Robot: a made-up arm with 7 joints.
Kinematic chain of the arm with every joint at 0, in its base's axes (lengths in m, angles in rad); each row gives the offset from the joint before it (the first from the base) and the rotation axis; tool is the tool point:
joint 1: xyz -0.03 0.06 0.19 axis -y
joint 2: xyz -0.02 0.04 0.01 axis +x
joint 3: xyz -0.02 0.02 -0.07 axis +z
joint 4: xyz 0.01 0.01 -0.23 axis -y
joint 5: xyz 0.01 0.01 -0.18 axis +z
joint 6: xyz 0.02 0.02 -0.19 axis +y
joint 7: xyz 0 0.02 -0.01 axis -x
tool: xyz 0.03 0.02 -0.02
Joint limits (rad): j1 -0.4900..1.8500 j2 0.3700..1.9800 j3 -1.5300..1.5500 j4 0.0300..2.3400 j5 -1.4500..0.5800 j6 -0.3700..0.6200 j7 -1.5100..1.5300
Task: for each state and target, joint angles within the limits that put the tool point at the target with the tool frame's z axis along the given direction. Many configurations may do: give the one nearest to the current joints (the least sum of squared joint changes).
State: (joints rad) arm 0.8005 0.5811 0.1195 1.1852 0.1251 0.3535 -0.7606
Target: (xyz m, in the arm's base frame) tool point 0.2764 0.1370 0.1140 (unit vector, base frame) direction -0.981 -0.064 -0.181
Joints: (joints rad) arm -0.0462 0.6576 -0.3596 2.0344 0.0713 0.2568 -0.5651
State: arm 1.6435 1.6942 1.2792 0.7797 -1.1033 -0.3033 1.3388
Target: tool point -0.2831 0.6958 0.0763 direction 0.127 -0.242 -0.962
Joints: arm 1.8500 1.4579 1.4775 0.6623 -0.2555 -0.3700 1.3689
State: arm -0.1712 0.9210 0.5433 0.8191 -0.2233 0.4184 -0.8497
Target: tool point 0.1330 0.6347 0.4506 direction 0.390 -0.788 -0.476
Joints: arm -0.0010 1.4306 0.7133 0.9725 0.2698 0.6200 -0.9517
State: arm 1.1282 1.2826 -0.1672 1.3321 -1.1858 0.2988 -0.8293
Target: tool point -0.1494 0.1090 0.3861 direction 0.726 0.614 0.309
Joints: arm 1.6752 1.3552 0.2120 2.2390 -1.0374 0.5029 -1.1046
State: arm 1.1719 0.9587 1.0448 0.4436 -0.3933 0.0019 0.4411
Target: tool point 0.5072 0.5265 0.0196 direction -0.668 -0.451 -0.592
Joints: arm 1.4312 0.4412 1.4935 0.1151 0.0356 -0.1419 0.7327
